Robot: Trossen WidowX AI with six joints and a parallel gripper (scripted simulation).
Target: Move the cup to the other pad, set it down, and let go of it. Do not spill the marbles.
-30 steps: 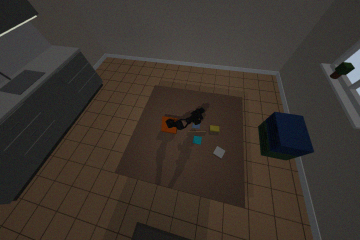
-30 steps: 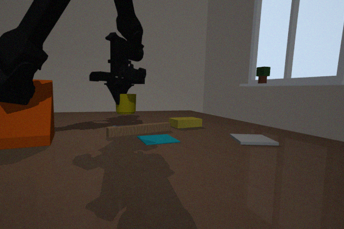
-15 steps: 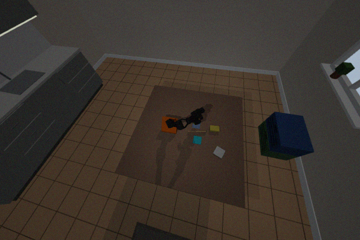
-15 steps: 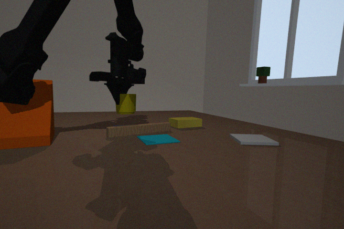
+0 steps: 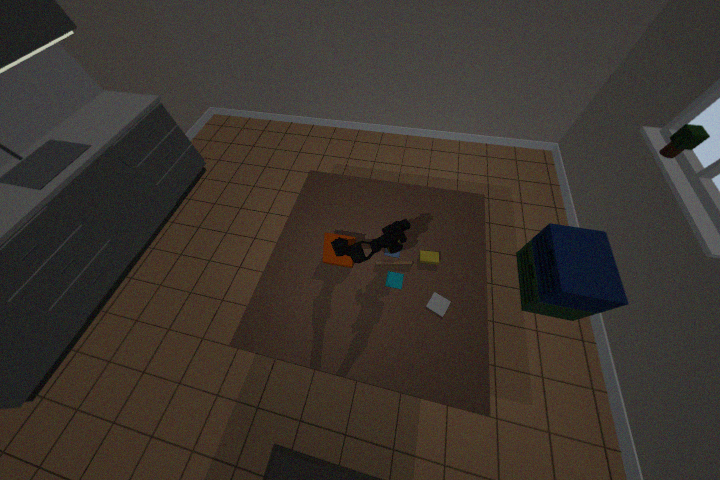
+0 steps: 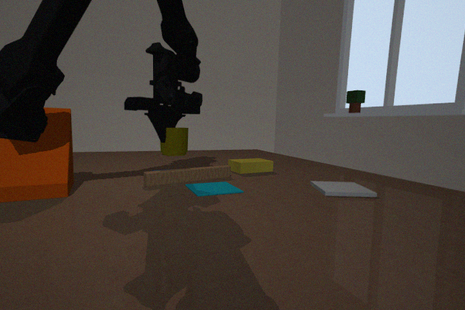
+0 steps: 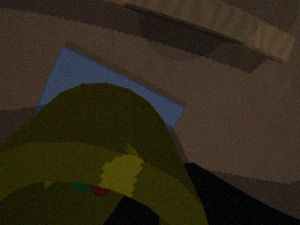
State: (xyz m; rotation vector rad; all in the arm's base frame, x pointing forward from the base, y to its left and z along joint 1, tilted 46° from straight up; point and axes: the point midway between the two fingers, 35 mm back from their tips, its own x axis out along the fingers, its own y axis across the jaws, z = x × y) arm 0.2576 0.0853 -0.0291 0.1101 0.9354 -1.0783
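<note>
My gripper tip is now 9 cm short of the cyan pad, 15 cm to the left of it and 9 cm above it. From my gripper tip the other things lie so: low wooden bar (5 cm ahead, 6 cm to the right, 8 cm below); yellow-green cup (2 cm ahead, 2 cm to the left); blue pad (2 cm ahead, 4 cm to the left, 9 cm below).
</note>
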